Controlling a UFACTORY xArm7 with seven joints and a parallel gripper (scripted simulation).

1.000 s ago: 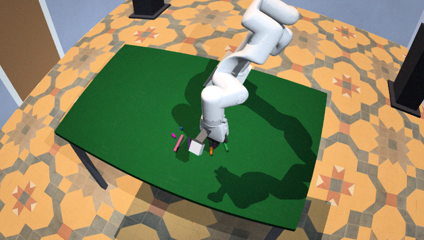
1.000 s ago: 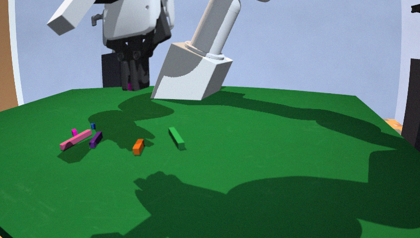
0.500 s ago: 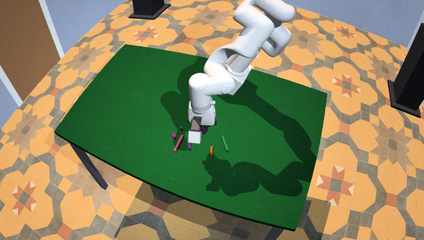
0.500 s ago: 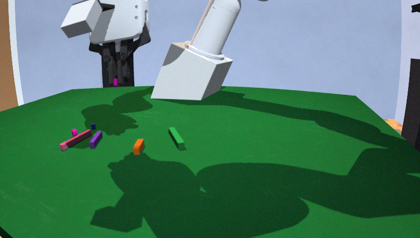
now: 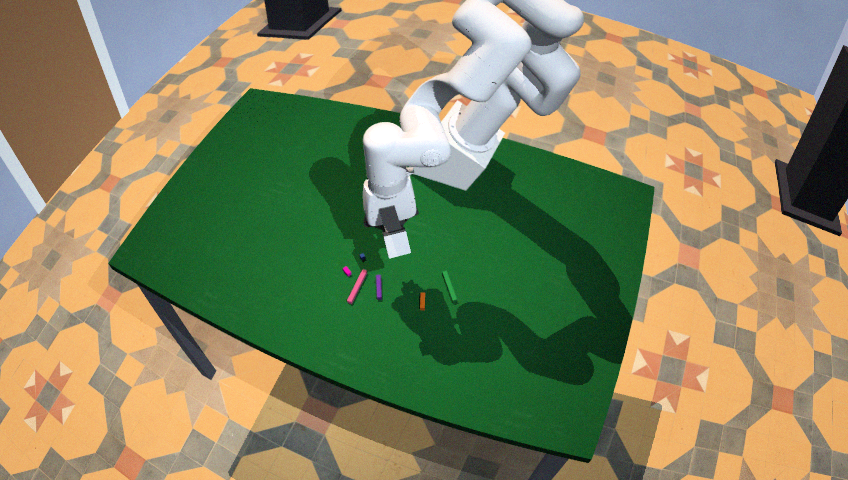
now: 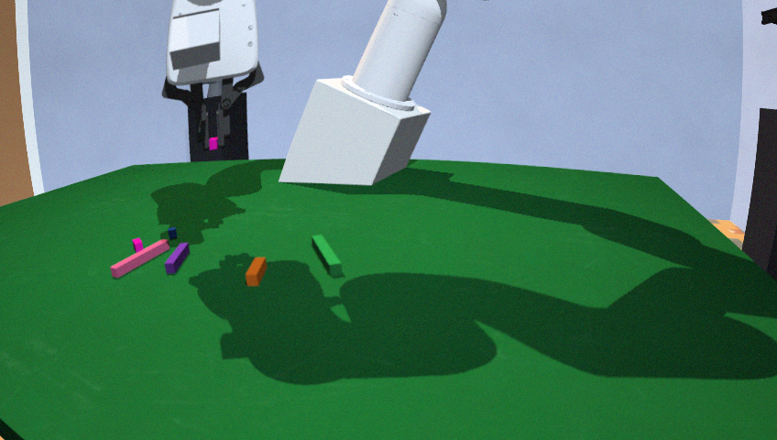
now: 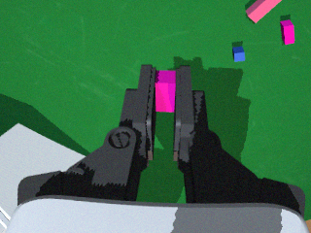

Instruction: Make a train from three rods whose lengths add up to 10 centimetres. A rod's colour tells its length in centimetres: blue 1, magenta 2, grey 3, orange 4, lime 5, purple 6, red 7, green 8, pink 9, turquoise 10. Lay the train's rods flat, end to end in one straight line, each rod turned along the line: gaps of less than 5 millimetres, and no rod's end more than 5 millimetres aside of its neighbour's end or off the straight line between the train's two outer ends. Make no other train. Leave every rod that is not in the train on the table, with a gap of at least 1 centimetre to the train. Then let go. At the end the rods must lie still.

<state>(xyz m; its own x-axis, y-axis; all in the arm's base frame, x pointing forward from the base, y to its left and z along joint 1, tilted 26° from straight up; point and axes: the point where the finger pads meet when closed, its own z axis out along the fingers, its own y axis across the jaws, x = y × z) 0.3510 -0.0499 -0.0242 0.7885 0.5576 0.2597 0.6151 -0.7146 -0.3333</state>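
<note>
Now: hand 10 mm short of the blue rod, 80 mm to the left of it and 120 mm above it. Also, from my hand: purple rod: 70 mm ahead, 10 mm to the right, 120 mm below; pink rod: 90 mm ahead, 60 mm to the right, 120 mm below; magenta rod: 20 mm below.
</note>
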